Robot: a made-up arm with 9 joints. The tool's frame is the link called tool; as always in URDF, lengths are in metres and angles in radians. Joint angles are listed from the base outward.
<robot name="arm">
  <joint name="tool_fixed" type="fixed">
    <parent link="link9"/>
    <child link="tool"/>
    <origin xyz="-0.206 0.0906 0.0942" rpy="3.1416 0 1.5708"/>
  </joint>
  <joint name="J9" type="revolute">
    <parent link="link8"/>
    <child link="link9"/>
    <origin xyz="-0.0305 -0.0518 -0.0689" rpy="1.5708 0 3.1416"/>
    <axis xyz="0 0 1"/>
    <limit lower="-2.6" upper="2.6"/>
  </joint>
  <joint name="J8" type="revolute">
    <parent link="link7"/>
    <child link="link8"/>
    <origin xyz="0.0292 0.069 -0.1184" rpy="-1.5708 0 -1.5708"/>
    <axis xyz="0 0 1"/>
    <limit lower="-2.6" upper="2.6"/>
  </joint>
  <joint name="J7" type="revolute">
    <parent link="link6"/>
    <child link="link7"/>
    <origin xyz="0.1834 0.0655 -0.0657" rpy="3.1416 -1.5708 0"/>
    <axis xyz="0 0 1"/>
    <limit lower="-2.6" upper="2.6"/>
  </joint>
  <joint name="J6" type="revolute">
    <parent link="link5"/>
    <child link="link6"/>
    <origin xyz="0.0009 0.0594 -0.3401" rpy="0 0 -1.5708"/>
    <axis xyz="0 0 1"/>
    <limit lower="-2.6" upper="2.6"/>
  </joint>
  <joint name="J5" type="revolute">
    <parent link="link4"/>
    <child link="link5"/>
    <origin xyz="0.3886 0.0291 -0.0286" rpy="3.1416 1.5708 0"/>
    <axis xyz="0 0 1"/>
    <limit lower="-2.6" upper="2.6"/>
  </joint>
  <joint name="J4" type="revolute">
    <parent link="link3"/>
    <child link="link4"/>
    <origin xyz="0.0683 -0.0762 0.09" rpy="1.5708 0 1.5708"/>
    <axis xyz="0 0 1"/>
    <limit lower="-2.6" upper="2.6"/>
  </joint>
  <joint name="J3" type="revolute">
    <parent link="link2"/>
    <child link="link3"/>
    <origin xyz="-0.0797 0.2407 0.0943" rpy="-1.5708 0 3.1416"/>
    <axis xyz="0 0 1"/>
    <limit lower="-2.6" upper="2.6"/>
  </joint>
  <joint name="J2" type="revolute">
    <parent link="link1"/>
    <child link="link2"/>
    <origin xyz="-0.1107 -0.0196 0.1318" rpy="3.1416 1.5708 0"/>
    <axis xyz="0 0 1"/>
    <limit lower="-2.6" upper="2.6"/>
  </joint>
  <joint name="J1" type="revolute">
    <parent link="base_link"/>
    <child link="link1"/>
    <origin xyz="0 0 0.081" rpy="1.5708 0 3.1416"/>
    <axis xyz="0 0 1"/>
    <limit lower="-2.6" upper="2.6"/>
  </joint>
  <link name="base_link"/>
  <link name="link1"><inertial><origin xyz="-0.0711 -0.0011 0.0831"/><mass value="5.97"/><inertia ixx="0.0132" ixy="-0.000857" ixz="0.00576" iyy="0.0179" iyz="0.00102" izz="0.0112"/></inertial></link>
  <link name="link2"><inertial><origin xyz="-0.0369 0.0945 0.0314"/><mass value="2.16"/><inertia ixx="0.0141" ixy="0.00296" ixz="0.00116" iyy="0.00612" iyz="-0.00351" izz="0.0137"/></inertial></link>
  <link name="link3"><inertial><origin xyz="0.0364 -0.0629 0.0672"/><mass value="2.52"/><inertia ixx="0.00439" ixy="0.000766" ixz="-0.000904" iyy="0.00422" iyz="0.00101" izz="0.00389"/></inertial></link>
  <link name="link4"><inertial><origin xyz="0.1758 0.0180 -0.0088"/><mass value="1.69"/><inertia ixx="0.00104" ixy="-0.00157" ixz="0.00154" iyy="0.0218" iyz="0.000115" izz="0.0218"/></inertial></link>
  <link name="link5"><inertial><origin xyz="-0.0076 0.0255 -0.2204"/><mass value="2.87"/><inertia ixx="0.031" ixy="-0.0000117" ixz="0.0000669" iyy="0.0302" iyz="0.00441" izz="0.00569"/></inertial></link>
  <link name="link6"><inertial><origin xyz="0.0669 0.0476 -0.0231"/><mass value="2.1"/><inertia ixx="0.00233" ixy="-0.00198" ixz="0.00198" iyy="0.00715" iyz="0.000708" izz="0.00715"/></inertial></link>
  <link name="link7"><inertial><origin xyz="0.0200 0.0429 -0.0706"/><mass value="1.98"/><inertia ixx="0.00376" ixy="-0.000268" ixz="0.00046" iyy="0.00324" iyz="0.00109" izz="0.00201"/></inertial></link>
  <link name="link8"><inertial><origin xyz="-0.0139 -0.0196 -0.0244"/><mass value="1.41"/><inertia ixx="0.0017" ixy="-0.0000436" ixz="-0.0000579" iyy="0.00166" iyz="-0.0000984" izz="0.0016"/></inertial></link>
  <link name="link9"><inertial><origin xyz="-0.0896 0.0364 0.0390"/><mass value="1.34"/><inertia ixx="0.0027" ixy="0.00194" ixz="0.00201" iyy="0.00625" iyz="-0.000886" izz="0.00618"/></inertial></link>
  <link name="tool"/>
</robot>
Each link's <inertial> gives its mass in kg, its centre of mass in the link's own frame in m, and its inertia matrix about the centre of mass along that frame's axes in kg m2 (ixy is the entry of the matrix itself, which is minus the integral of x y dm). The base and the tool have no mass. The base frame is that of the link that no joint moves.
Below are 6 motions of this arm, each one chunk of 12 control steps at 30 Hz.
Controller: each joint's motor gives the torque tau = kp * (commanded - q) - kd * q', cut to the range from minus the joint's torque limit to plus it. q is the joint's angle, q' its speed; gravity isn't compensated. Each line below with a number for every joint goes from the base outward.
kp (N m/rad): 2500 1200 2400 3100 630 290 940 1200 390
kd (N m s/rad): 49 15 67 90 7.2 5.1 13 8.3 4.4
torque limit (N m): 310 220 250 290 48 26 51 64 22
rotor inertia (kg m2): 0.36 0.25 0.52 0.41 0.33 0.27 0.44 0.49 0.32
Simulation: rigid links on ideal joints. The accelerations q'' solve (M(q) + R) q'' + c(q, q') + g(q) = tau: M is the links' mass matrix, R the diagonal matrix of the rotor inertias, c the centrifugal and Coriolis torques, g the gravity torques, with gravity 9.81 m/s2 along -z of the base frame. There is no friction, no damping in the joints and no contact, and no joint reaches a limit. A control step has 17 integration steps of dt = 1/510 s. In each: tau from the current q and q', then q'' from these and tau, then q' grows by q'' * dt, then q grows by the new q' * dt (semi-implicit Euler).
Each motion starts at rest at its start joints. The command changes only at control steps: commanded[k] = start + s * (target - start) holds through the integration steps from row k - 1 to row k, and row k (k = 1, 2, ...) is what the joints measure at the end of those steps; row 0 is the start. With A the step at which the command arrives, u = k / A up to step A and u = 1 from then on. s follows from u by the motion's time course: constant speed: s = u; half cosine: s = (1 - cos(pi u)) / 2; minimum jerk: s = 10 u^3 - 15 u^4 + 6 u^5; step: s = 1 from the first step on.
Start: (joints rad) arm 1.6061 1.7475 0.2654 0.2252 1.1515 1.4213 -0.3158 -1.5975 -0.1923
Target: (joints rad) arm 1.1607 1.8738 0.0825 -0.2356 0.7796 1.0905 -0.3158 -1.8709 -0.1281
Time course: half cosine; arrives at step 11
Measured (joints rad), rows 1 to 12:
1: 1.6012 1.7499 0.2623 0.2234 1.1467 1.4168 -0.3176 -1.6029 -0.1930
2: 1.5798 1.7570 0.2498 0.2122 1.1298 1.4014 -0.3189 -1.6220 -0.1925
3: 1.5414 1.7710 0.2306 0.1838 1.0961 1.3716 -0.3180 -1.6531 -0.1874
4: 1.4887 1.7891 0.2095 0.1349 1.0461 1.3280 -0.3170 -1.6888 -0.1774
5: 1.4258 1.8066 0.1897 0.0688 0.9859 1.2759 -0.3168 -1.7264 -0.1648
6: 1.3584 1.8199 0.1725 -0.0063 0.9240 1.2228 -0.3171 -1.7659 -0.1530
7: 1.2931 1.8281 0.1572 -0.0809 0.8676 1.1753 -0.3175 -1.8035 -0.1436
8: 1.2362 1.8328 0.1427 -0.1470 0.8215 1.1372 -0.3180 -1.8349 -0.1366
9: 1.1928 1.8366 0.1290 -0.1993 0.7880 1.1096 -0.3185 -1.8578 -0.1315
10: 1.1662 1.8406 0.1172 -0.2349 0.7690 1.0929 -0.3189 -1.8711 -0.1282
11: 1.1583 1.8447 0.1089 -0.2520 0.7656 1.0881 -0.3191 -1.8737 -0.1272
12: 1.1616 1.8501 0.1024 -0.2537 0.7728 1.0922 -0.3193 -1.8698 -0.1286

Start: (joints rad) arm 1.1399 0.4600 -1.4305 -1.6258 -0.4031 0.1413 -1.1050 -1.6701 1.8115
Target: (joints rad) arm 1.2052 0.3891 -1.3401 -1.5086 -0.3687 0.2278 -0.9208 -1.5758 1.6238
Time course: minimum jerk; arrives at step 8
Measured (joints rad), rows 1 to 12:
1: 1.1358 0.4574 -1.4284 -1.6251 -0.4031 0.1394 -1.1012 -1.6688 1.8099
2: 1.1272 0.4478 -1.4213 -1.6194 -0.4015 0.1357 -1.0858 -1.6599 1.7990
3: 1.1201 0.4302 -1.4072 -1.6061 -0.3963 0.1352 -1.0528 -1.6400 1.7689
4: 1.1201 0.4075 -1.3882 -1.5863 -0.3873 0.1440 -1.0067 -1.6151 1.7196
5: 1.1302 0.3848 -1.3686 -1.5640 -0.3770 0.1640 -0.9607 -1.5936 1.6654
6: 1.1499 0.3672 -1.3528 -1.5440 -0.3688 0.1913 -0.9276 -1.5794 1.6251
7: 1.1748 0.3580 -1.3434 -1.5299 -0.3647 0.2175 -0.9134 -1.5738 1.6097
8: 1.1978 0.3570 -1.3402 -1.5225 -0.3647 0.2351 -0.9148 -1.5752 1.6159
9: 1.2116 0.3603 -1.3398 -1.5184 -0.3669 0.2405 -0.9200 -1.5772 1.6285
10: 1.2131 0.3656 -1.3399 -1.5162 -0.3685 0.2361 -0.9208 -1.5763 1.6330
11: 1.2036 0.3719 -1.3399 -1.5153 -0.3687 0.2267 -0.9186 -1.5752 1.6283
12: 1.1881 0.3784 -1.3398 -1.5155 -0.3686 0.2162 -0.9174 -1.5757 1.6222

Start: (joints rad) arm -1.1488 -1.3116 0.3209 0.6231 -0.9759 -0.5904 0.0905 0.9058 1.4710
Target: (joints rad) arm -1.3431 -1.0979 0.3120 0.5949 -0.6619 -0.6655 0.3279 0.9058 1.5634
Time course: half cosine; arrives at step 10
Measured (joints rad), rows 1 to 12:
1: -1.1503 -1.3091 0.3170 0.6199 -0.9702 -0.5932 0.0959 0.9057 1.4730
2: -1.1646 -1.2972 0.3126 0.6142 -0.9491 -0.6033 0.1126 0.9054 1.4799
3: -1.1885 -1.2744 0.3087 0.6081 -0.9102 -0.6185 0.1404 0.9053 1.4925
4: -1.2167 -1.2438 0.3060 0.6023 -0.8614 -0.6340 0.1752 0.9054 1.5085
5: -1.2467 -1.2085 0.3049 0.5970 -0.8106 -0.6466 0.2130 0.9055 1.5246
6: -1.2763 -1.1726 0.3050 0.5922 -0.7618 -0.6566 0.2504 0.9055 1.5389
7: -1.3030 -1.1403 0.3058 0.5877 -0.7179 -0.6653 0.2839 0.9055 1.5510
8: -1.3249 -1.1151 0.3065 0.5833 -0.6834 -0.6734 0.3102 0.9056 1.5607
9: -1.3399 -1.0999 0.3066 0.5793 -0.6626 -0.6802 0.3263 0.9055 1.5672
10: -1.3465 -1.0964 0.3061 0.5764 -0.6578 -0.6848 0.3309 0.9055 1.5695
11: -1.3473 -1.1001 0.3052 0.5756 -0.6635 -0.6868 0.3281 0.9054 1.5681
12: -1.3470 -1.1034 0.3039 0.5771 -0.6675 -0.6865 0.3262 0.9054 1.5659

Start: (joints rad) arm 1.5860 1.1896 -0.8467 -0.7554 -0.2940 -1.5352 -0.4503 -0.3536 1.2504
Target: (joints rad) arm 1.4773 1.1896 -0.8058 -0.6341 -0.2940 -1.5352 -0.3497 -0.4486 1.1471
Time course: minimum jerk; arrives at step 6
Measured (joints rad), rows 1 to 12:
1: 1.5855 1.1896 -0.8520 -0.7568 -0.2929 -1.5367 -0.4486 -0.3569 1.2483
2: 1.5754 1.1846 -0.8611 -0.7514 -0.2899 -1.5451 -0.4348 -0.3751 1.2358
3: 1.5498 1.1728 -0.8620 -0.7315 -0.2889 -1.5589 -0.4038 -0.4101 1.2050
4: 1.5160 1.1603 -0.8486 -0.7002 -0.2929 -1.5680 -0.3680 -0.4424 1.1633
5: 1.4885 1.1564 -0.8259 -0.6691 -0.2991 -1.5638 -0.3461 -0.4547 1.1322
6: 1.4761 1.1646 -0.8064 -0.6479 -0.3016 -1.5474 -0.3445 -0.4495 1.1285
7: 1.4749 1.1799 -0.8005 -0.6377 -0.2974 -1.5298 -0.3511 -0.4449 1.1441
8: 1.4793 1.1972 -0.8072 -0.6350 -0.2903 -1.5225 -0.3533 -0.4481 1.1567
9: 1.4854 1.2125 -0.8189 -0.6356 -0.2856 -1.5271 -0.3516 -0.4506 1.1543
10: 1.4903 1.2223 -0.8289 -0.6366 -0.2843 -1.5361 -0.3505 -0.4488 1.1434
11: 1.4923 1.2250 -0.8335 -0.6369 -0.2846 -1.5410 -0.3509 -0.4477 1.1369
12: 1.4913 1.2206 -0.8328 -0.6369 -0.2854 -1.5398 -0.3514 -0.4488 1.1393

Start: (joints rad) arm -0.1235 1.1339 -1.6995 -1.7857 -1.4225 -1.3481 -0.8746 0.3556 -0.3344
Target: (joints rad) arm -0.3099 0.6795 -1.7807 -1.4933 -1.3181 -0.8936 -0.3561 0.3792 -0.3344
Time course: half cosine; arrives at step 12
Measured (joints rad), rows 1 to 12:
1: -0.1207 1.1247 -1.7003 -1.7810 -1.4207 -1.3433 -0.8677 0.3561 -0.3336
2: -0.1198 1.0988 -1.7064 -1.7701 -1.4178 -1.3290 -0.8420 0.3575 -0.3318
3: -0.1258 1.0551 -1.7150 -1.7522 -1.4132 -1.3025 -0.7962 0.3596 -0.3305
4: -0.1396 0.9957 -1.7241 -1.7281 -1.4035 -1.2614 -0.7384 0.3621 -0.3307
5: -0.1600 0.9243 -1.7330 -1.6994 -1.3884 -1.2063 -0.6741 0.3650 -0.3316
6: -0.1846 0.8466 -1.7418 -1.6679 -1.3713 -1.1428 -0.6060 0.3682 -0.3323
7: -0.2109 0.7688 -1.7509 -1.6356 -1.3555 -1.0789 -0.5378 0.3712 -0.3324
8: -0.2362 0.6972 -1.7599 -1.6047 -1.3422 -1.0220 -0.4743 0.3739 -0.3324
9: -0.2587 0.6370 -1.7683 -1.5771 -1.3313 -0.9759 -0.4205 0.3761 -0.3330
10: -0.2770 0.5926 -1.7753 -1.5545 -1.3230 -0.9414 -0.3800 0.3777 -0.3338
11: -0.2900 0.5669 -1.7801 -1.5384 -1.3177 -0.9189 -0.3553 0.3787 -0.3346
12: -0.2967 0.5618 -1.7824 -1.5299 -1.3160 -0.9094 -0.3482 0.3788 -0.3348

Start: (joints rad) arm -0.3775 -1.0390 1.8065 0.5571 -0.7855 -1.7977 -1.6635 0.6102 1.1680
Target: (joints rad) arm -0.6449 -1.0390 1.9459 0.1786 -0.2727 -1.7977 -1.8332 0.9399 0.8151
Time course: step
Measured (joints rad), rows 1 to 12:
1: -0.4980 -1.1133 1.9170 0.4640 -0.7043 -1.7786 -1.7360 0.6869 1.1297
2: -0.6197 -1.2032 1.9911 0.2971 -0.4972 -1.7592 -1.8617 0.9097 1.0076
3: -0.6645 -1.1211 1.9696 0.2263 -0.1927 -1.7542 -1.8824 1.1122 0.8122
4: -0.6778 -1.0087 1.9148 0.1860 0.0075 -1.7756 -1.8341 1.1698 0.6583
5: -0.6772 -0.9356 1.8799 0.1511 0.0549 -1.8340 -1.8140 1.0793 0.5883
6: -0.6643 -0.9090 1.8730 0.1311 -0.0747 -1.8891 -1.8269 0.8811 0.6054
7: -0.6505 -0.9173 1.8857 0.1261 -0.3277 -1.9137 -1.8353 0.7819 0.7069
8: -0.6352 -0.9371 1.9139 0.1300 -0.4895 -1.9155 -1.8311 0.8204 0.8542
9: -0.6170 -0.9617 1.9456 0.1401 -0.5356 -1.8844 -1.8274 0.9713 0.9448
10: -0.6032 -0.9875 1.9699 0.1530 -0.4740 -1.8381 -1.8299 1.0356 0.9652
11: -0.6004 -1.0089 1.9795 0.1641 -0.3090 -1.8046 -1.8329 0.9651 0.9160
12: -0.6120 -1.0283 1.9688 0.1736 -0.1882 -1.7747 -1.8336 0.8889 0.8155

